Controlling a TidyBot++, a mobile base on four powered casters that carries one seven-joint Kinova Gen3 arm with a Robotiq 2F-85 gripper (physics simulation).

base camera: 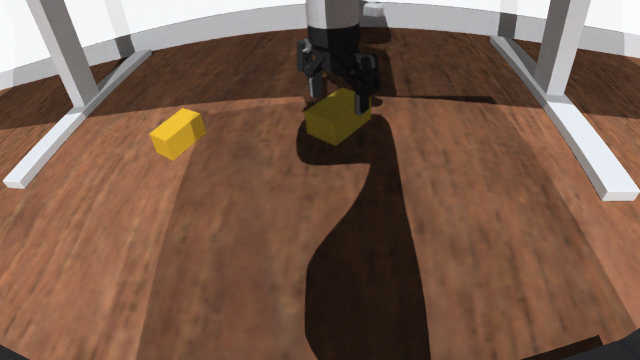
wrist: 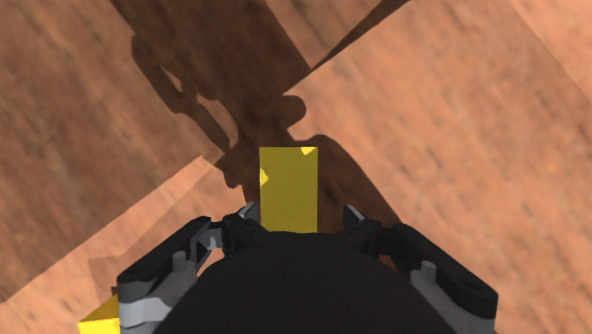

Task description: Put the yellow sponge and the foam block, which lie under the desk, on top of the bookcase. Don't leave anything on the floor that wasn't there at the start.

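Places are measured from the arm's base along level axes (x ahead, y left, z up), in millimetres.
Pixels of known places: gripper, fingertip midpoint: (base camera: 338, 103) (wrist: 300, 212).
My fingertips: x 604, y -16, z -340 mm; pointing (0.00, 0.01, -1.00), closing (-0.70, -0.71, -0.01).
For each thing: its top centre in the pictures, then the offset to it from my fingertips. "spot": a spot on its surface instead.
- yellow sponge at its top centre: (wrist: 288, 193) (base camera: 338, 103) 21 mm ahead, 2 mm right, 12 mm down
- foam block at its top centre: (base camera: 174, 123) 24 mm ahead, 298 mm left, 12 mm down
- desk's left leg at a spot on its surface: (base camera: 65, 50) spot: 264 mm ahead, 691 mm left, 140 mm up
- right leg at a spot on its surface: (base camera: 562, 50) spot: 83 mm ahead, 500 mm right, 81 mm up
The yellow sponge (base camera: 332, 122) (wrist: 288, 185), a lemon-yellow block, lies on the floor in the arm's shadow. The foam block (base camera: 177, 134) (wrist: 102, 320), more orange-yellow, lies apart from it, on the left in the base view and partly hidden behind the gripper at lower left in the wrist view. My gripper (base camera: 339, 96) (wrist: 300, 212) is open over the sponge and holds nothing. In the wrist view the near part of the sponge shows between the fingers, closer to the left one; its near end is hidden by the gripper body. The bookcase does not show.
The desk's left leg (base camera: 65, 50) and right leg (base camera: 562, 50) stand on long pale feet (base camera: 50, 142) (base camera: 592, 145) on either side of the two blocks. A pale wall base runs behind. A small pale thing (base camera: 373, 9) shows beside the arm at the back, unclear.
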